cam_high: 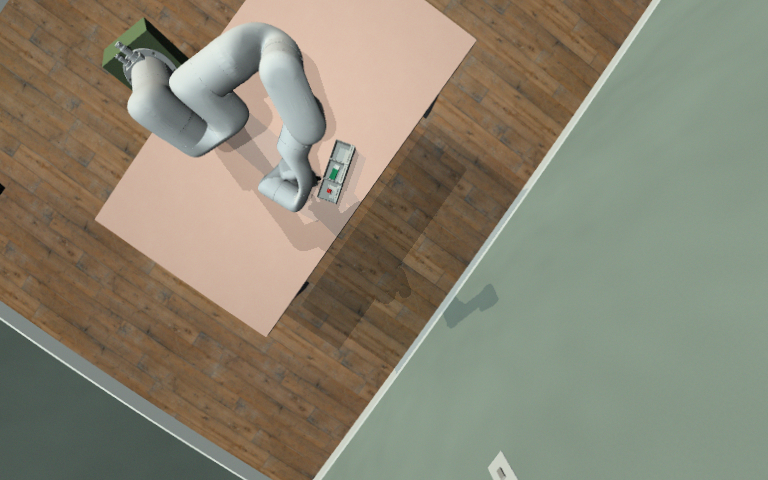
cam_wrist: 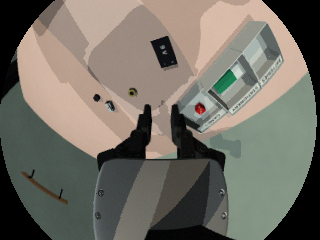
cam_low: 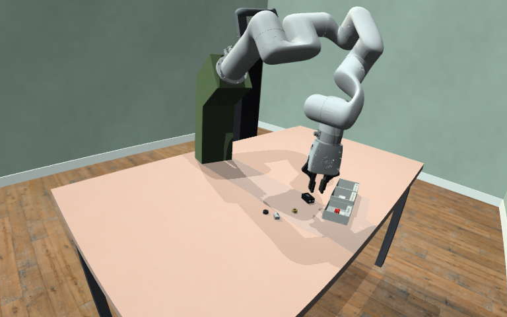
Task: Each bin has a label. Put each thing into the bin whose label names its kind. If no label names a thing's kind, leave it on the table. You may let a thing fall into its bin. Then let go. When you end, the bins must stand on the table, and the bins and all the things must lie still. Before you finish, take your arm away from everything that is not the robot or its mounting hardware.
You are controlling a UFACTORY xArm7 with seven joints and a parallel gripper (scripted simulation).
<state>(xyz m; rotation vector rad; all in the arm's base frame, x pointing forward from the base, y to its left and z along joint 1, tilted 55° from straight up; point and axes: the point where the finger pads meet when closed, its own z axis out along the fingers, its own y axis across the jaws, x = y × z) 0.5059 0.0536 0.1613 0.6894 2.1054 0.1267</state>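
Now: hand 5 cm past the grey piece, 13 cm to the left of it and 8 cm above it. The rest, counted from my hand: black block: 4 cm behind, 4 cm to the left, 8 cm below; yellow ring: 3 cm behind, 6 cm to the right, 9 cm below; red die: 7 cm ahead, 4 cm to the left, 8 cm below.
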